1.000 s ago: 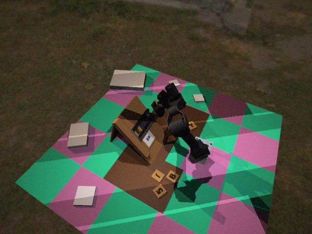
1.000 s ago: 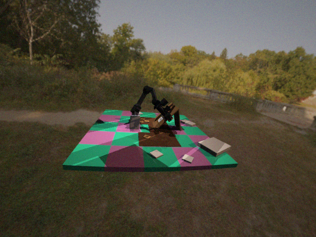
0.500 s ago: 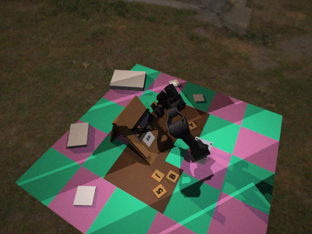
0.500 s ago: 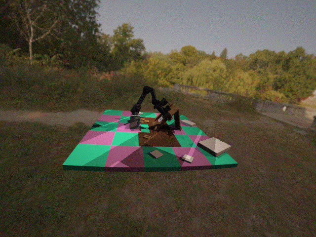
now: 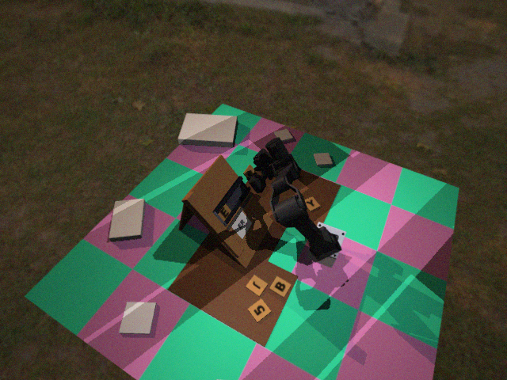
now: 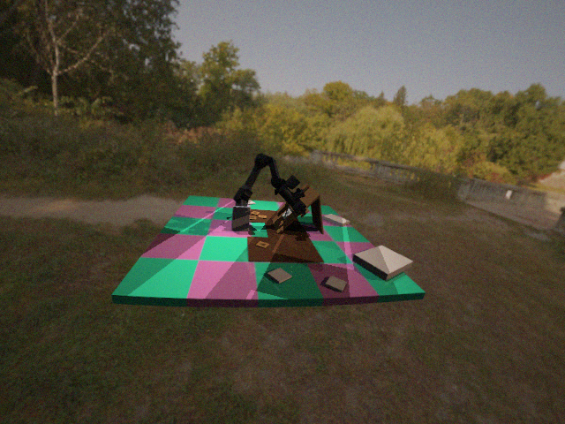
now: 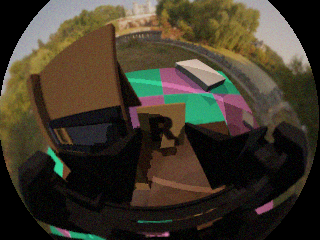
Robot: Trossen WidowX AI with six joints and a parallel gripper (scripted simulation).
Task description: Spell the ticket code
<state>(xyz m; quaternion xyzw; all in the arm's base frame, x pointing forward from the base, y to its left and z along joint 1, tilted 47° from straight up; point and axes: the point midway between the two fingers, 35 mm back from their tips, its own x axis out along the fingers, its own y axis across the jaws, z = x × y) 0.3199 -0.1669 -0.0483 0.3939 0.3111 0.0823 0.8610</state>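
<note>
The white ticket is 4 cm behind my gripper tip, 18 cm to the left of it and 7 cm below it. From my gripper tip the other things lie so: beige block (42 cm ahead, 28 cm to the left, 16 cm below); letter tile (right at my gripper tip).
</note>
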